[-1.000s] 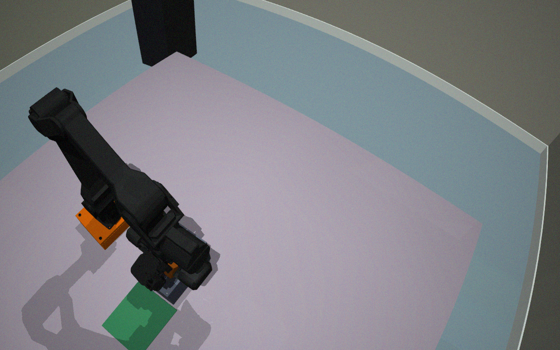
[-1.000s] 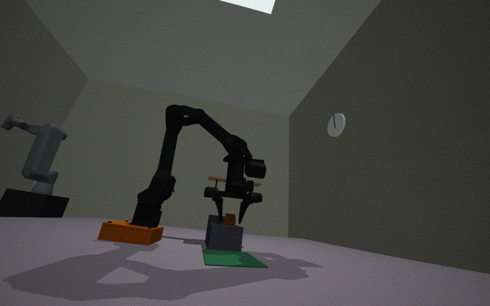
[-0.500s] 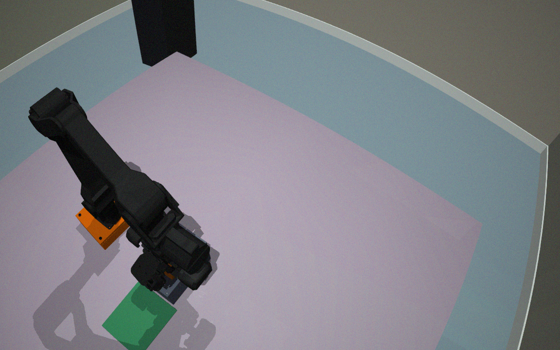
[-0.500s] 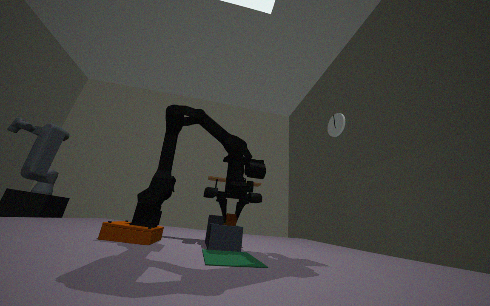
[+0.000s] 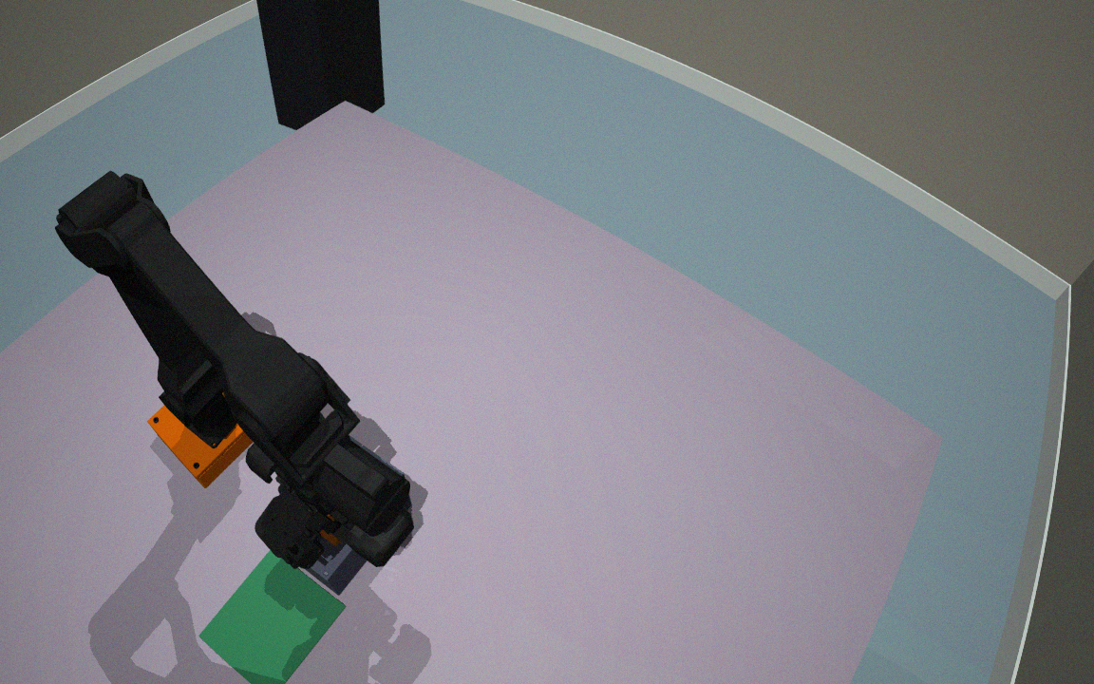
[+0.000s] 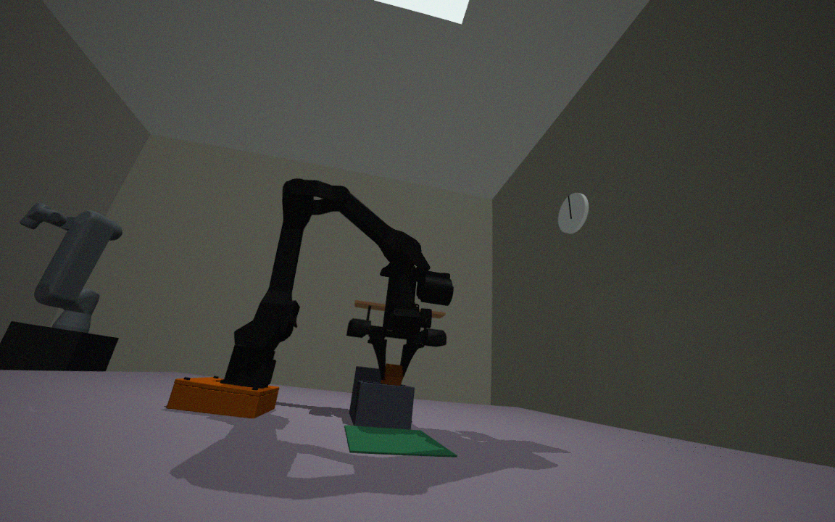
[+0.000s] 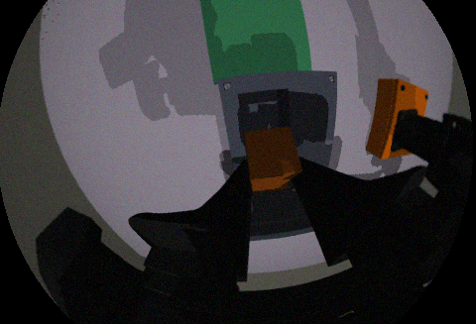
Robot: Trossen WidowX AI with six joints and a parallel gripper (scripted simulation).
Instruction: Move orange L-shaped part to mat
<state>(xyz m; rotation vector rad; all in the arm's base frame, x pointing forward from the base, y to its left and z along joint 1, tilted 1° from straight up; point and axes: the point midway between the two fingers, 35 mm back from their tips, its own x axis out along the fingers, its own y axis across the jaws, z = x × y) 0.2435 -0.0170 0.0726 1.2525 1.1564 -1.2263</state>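
My gripper tip is 20 mm past the green mat, 140 mm to the left of it and 80 mm above it. From my gripper tip the other things lie so: orange L-shaped part 10 mm behind, 40 mm to the left, 30 mm below.
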